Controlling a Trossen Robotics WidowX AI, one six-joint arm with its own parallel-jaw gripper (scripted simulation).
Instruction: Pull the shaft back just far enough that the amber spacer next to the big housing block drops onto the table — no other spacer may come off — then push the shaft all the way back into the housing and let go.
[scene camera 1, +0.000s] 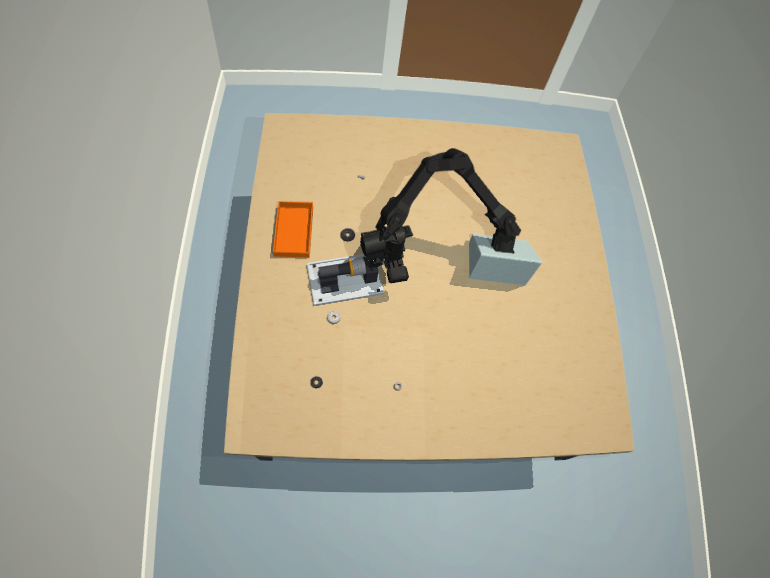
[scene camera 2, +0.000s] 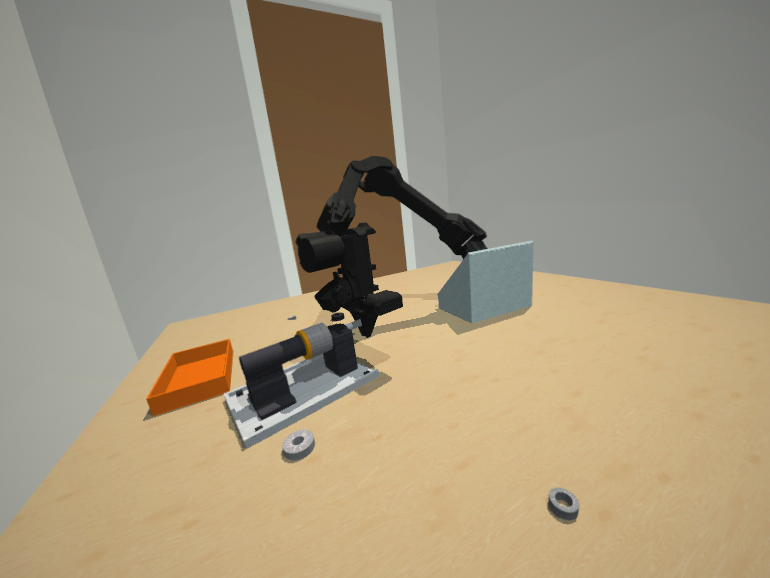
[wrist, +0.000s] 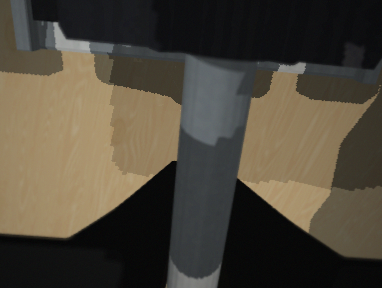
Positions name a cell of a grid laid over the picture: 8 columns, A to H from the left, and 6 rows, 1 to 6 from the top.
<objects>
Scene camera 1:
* gripper: E3
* housing block: D3
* orange tray: D3
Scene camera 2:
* gripper: D4
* housing block: C5
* orange tray: C4
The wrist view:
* gripper: E4
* grey shaft: E2
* housing block: G1
</objects>
